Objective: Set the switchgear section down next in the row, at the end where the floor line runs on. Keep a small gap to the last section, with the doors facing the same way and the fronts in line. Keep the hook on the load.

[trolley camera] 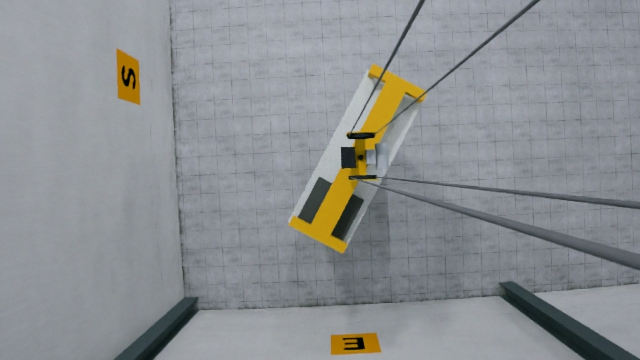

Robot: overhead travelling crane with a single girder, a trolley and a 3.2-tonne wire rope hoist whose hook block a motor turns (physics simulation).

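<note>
The switchgear section (332, 159) hangs below the trolley, seen from above as a long pale box with two dark panels on its top near the lower-left end. It is turned slantwise to the floor grid, from upper right to lower left. A yellow lifting beam (382, 112) with a crosspiece at each end lies along its top. My hook block (360, 157) is over the middle of the beam and the load hangs from it; the hook itself is hidden under the block. The doors cannot be made out. The row of sections and the floor line do not show in this view.
A pale wall (75, 175) with an orange S sign (128, 76) is at the left. Another wall (260, 332) with an orange E sign (355, 343) runs along the bottom. Dark green posts (160, 327) (560, 320) stand at it. A soft shadow lies on the tiled floor below the load.
</note>
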